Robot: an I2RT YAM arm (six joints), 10 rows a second.
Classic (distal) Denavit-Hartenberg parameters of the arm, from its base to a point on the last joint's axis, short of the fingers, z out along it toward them. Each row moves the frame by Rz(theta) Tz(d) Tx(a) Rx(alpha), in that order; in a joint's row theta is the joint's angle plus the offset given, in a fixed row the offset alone. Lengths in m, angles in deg.
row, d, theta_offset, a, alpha
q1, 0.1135, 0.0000, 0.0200, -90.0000
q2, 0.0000, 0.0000, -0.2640, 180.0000
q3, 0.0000, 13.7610, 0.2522, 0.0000
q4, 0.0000, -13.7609, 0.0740, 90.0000
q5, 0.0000, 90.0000, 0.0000, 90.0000
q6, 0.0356, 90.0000, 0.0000, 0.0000
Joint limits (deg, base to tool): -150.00..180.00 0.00..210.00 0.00..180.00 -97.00..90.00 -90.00..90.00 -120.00..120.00
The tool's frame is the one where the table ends.
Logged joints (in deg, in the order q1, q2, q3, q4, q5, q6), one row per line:
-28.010, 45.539, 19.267, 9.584, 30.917, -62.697
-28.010, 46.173, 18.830, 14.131, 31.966, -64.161
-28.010, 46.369, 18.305, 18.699, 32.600, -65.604
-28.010, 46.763, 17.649, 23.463, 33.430, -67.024
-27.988, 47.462, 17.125, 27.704, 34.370, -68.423
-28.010, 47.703, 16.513, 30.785, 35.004, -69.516
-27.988, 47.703, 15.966, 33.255, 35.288, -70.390
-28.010, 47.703, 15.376, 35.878, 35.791, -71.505
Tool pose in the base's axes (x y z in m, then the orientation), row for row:
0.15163, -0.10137, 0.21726, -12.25, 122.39, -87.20
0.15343, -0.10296, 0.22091, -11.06, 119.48, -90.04
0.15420, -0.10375, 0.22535, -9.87, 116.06, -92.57
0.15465, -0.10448, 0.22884, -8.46, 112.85, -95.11
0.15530, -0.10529, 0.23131, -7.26, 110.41, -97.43
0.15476, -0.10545, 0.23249, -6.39, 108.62, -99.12
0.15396, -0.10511, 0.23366, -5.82, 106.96, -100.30
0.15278, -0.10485, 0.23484, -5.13, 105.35, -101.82
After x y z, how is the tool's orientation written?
As a rotation vector, in degrees.
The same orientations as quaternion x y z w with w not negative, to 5 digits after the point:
-0.07862, 0.78548, -0.55964, 0.25228
-0.07122, 0.76934, -0.57977, 0.25868
-0.06389, 0.75129, -0.59924, 0.26906
-0.05499, 0.73350, -0.61820, 0.27709
-0.04727, 0.71885, -0.63434, 0.28041
-0.04165, 0.70792, -0.64601, 0.28245
-0.03800, 0.69840, -0.65492, 0.28614
-0.03352, 0.68831, -0.66524, 0.28734

